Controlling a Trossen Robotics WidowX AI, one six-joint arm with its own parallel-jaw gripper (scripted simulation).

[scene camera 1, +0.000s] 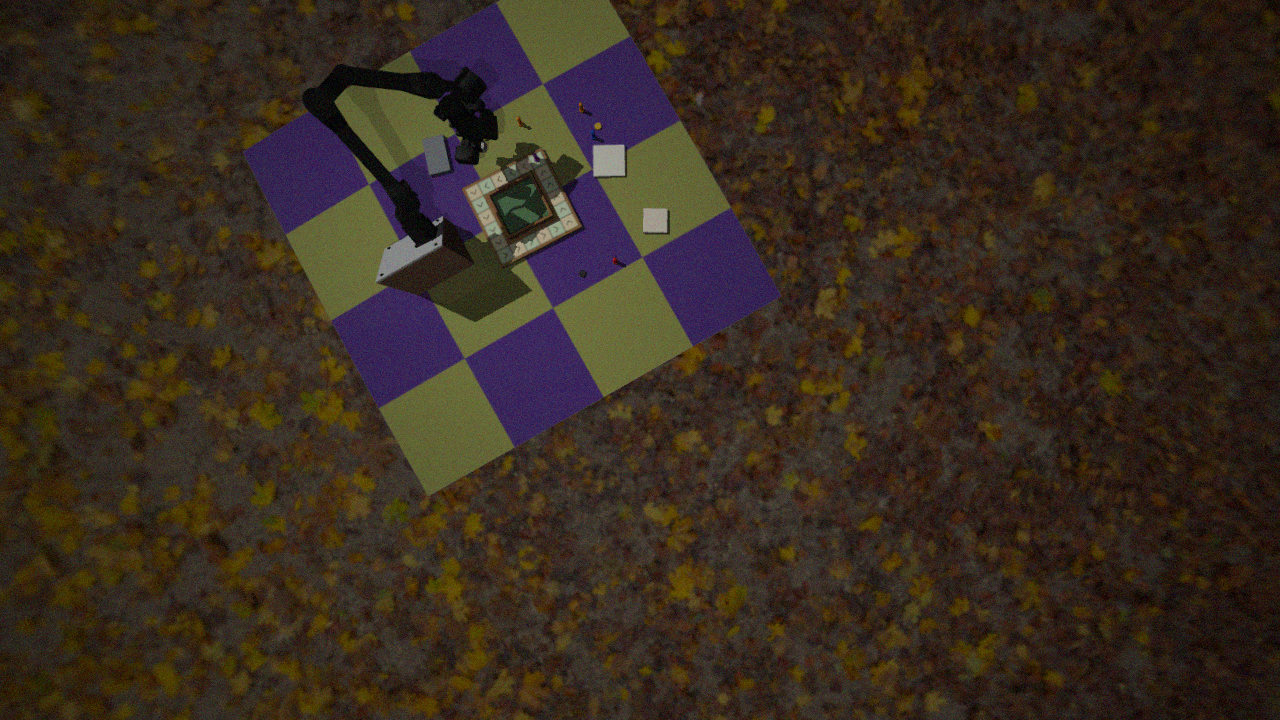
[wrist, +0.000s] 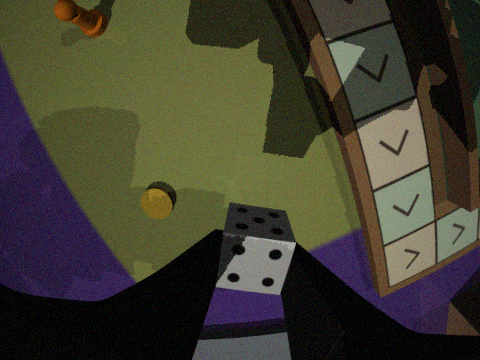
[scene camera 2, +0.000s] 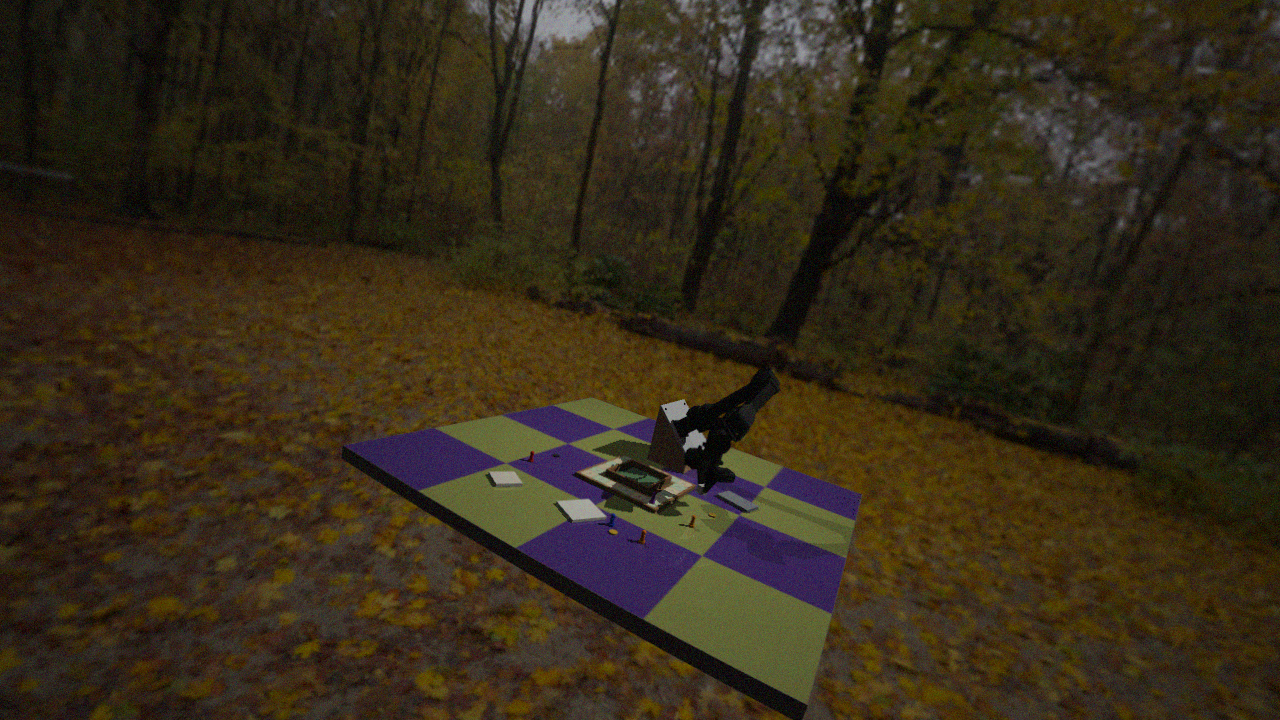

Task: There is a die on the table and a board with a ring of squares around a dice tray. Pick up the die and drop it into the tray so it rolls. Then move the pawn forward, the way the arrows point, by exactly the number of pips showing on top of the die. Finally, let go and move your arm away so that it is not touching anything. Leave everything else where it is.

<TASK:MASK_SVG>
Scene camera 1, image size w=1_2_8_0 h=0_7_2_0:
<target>my gripper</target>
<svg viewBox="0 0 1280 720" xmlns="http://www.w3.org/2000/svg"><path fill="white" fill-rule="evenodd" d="M481 98L478 98L474 104L470 102L466 104L462 101L469 113L469 118L464 124L454 126L450 122L449 126L456 129L456 135L463 137L461 146L458 145L456 147L455 159L458 164L477 165L479 163L479 152L483 152L481 141L483 139L498 140L499 138L497 117L490 109L485 109L486 105Z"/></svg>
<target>grey card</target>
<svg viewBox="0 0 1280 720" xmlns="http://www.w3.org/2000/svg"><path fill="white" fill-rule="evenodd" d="M444 134L422 140L430 177L452 172Z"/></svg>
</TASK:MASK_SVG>
